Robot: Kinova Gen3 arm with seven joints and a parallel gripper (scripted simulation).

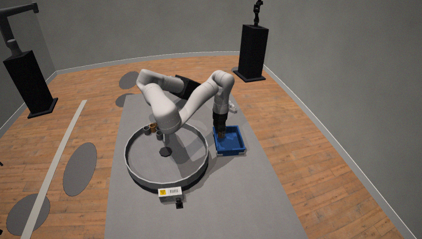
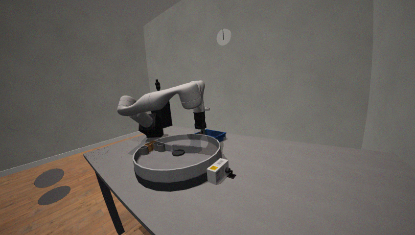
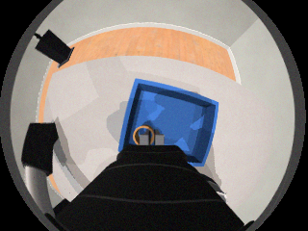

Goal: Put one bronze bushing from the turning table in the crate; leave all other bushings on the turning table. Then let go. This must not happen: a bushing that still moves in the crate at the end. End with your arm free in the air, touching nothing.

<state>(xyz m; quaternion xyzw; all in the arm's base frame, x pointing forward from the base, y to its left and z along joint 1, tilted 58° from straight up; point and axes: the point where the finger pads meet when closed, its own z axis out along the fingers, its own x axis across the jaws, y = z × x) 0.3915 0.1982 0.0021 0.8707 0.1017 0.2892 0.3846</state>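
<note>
My hand is 40 mm short of the blue crate, 30 mm above it and 10 mm to the right of it. Round my hand: round grey turning table (330 mm to the right, 30 mm ahead).
</note>
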